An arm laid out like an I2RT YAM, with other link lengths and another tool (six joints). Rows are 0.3 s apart.
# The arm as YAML. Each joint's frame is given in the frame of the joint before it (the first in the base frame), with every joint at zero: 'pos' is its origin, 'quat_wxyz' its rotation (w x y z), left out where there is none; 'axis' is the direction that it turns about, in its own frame. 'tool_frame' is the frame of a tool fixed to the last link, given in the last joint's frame.
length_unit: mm
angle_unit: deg
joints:
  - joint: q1
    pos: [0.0, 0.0, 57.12]
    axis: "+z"
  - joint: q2
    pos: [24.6, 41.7, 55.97]
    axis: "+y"
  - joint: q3
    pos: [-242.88, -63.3, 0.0]
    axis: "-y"
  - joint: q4
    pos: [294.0, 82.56, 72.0]
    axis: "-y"
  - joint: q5
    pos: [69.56, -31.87, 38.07]
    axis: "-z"
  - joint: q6
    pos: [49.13, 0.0, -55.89]
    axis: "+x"
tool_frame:
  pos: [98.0, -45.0, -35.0]
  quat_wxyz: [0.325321, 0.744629, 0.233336, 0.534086]
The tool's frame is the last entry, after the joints.
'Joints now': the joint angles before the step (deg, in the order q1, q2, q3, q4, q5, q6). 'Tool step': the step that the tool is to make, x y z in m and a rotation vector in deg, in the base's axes. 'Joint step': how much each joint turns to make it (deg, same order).
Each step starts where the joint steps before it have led.
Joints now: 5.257, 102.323, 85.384, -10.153, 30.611, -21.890
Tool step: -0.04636, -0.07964, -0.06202, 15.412, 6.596, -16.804
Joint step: -10.754, 1.618, 0.000, -13.922, -3.781, 18.360
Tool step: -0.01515, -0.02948, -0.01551, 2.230, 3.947, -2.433
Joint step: -4.306, 0.874, 0.001, -3.279, -2.514, -0.132
